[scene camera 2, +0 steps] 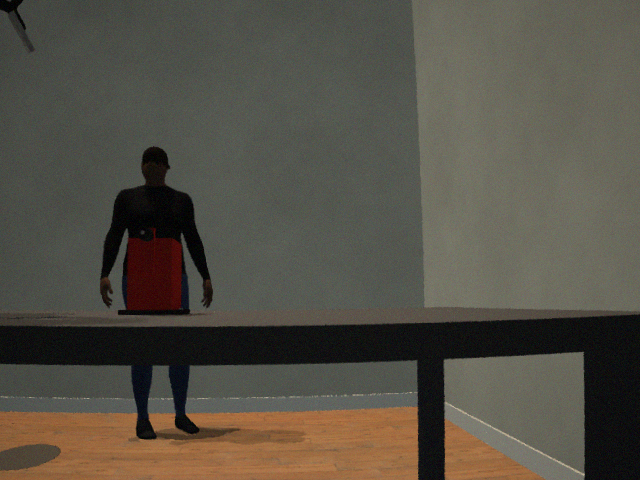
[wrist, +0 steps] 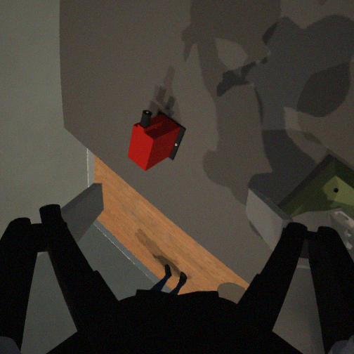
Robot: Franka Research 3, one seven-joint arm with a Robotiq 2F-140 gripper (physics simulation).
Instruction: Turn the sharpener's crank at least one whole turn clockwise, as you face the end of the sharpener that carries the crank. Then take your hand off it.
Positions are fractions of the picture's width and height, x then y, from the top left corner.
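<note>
The wrist view takes in both the gripper (wrist: 0.50, 0.56) and a red sharpener (wrist: 0.41, 0.42). The sharpener appears in scene camera 2 (scene camera 2: 0.23, 0.61) too.
</note>
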